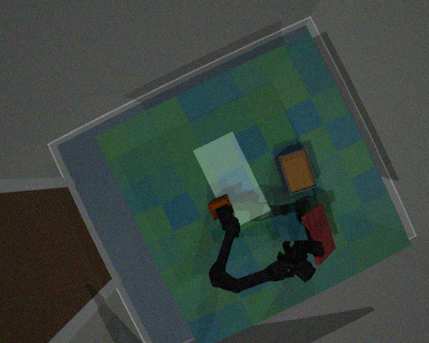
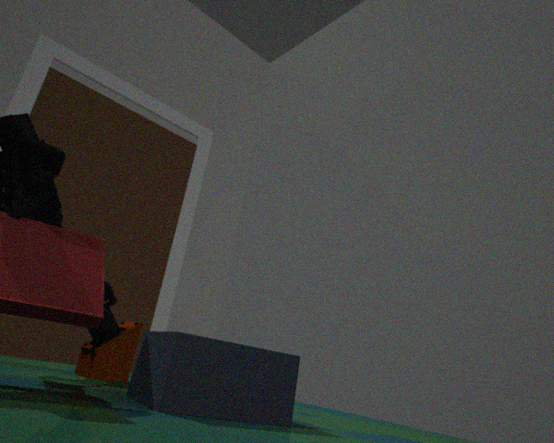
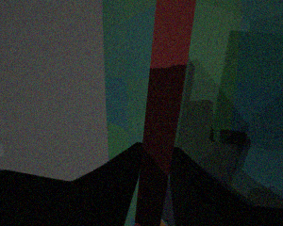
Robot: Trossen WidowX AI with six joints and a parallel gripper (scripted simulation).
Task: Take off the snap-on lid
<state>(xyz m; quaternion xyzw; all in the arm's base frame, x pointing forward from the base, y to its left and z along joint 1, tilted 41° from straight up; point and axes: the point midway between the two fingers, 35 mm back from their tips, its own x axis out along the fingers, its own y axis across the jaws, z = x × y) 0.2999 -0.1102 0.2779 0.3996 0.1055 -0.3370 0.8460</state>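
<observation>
My gripper tip is now 60 mm short of the red lid and 50 mm above it. Also, from my gripper tip: grey storage box 310 mm to the left, 150 mm below, 90 mm ahead.
</observation>
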